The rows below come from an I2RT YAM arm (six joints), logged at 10 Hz.
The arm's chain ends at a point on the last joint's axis. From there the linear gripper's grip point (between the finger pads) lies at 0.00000 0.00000 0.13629 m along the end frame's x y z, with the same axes.
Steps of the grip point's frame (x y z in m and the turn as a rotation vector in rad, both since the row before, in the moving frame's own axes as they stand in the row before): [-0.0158, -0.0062, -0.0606, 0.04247, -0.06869, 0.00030]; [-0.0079, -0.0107, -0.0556, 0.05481, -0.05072, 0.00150]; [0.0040, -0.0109, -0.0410, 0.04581, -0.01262, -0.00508]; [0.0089, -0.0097, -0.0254, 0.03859, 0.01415, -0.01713]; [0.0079, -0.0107, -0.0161, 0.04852, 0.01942, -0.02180]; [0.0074, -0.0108, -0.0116, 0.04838, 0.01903, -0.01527]
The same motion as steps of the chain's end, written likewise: [-0.0064, -0.0004, -0.0602, 0.04247, -0.06869, 0.00030]; [-0.0010, -0.0032, -0.0552, 0.05481, -0.05072, 0.00150]; [0.0057, -0.0047, -0.0408, 0.04581, -0.01262, -0.00508]; [0.0070, -0.0044, -0.0253, 0.03859, 0.01415, -0.01713]; [0.0053, -0.0041, -0.0159, 0.04852, 0.01942, -0.02180]; [0.0049, -0.0042, -0.0114, 0.04838, 0.01903, -0.01527]
